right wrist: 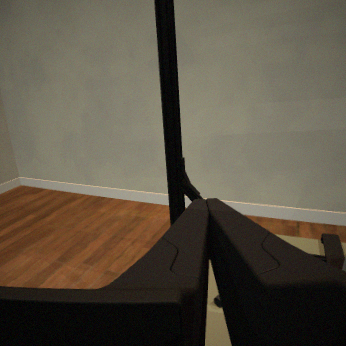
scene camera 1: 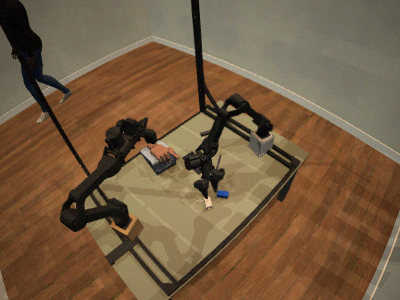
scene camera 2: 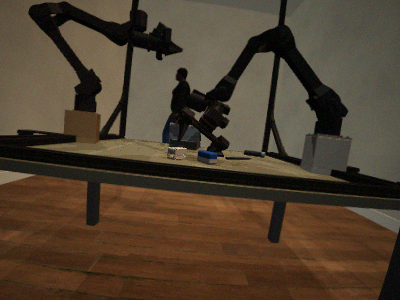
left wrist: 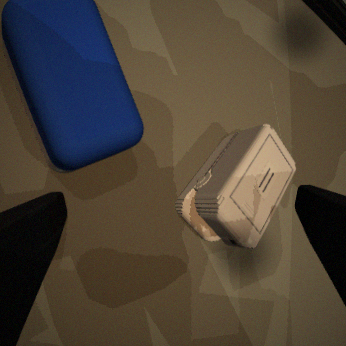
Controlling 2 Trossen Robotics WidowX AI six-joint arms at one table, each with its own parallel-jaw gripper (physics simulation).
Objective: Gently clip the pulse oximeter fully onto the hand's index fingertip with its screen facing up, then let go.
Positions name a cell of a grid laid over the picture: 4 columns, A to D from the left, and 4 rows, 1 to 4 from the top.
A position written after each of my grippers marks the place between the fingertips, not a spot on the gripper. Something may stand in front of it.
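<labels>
My right gripper shows in the right wrist view (C3). Scene camera 1 and scene camera 2 show it too: the right gripper is in scene camera 1 (B2) and in scene camera 2 (B1). In the left wrist view my right gripper is out of frame.
</labels>
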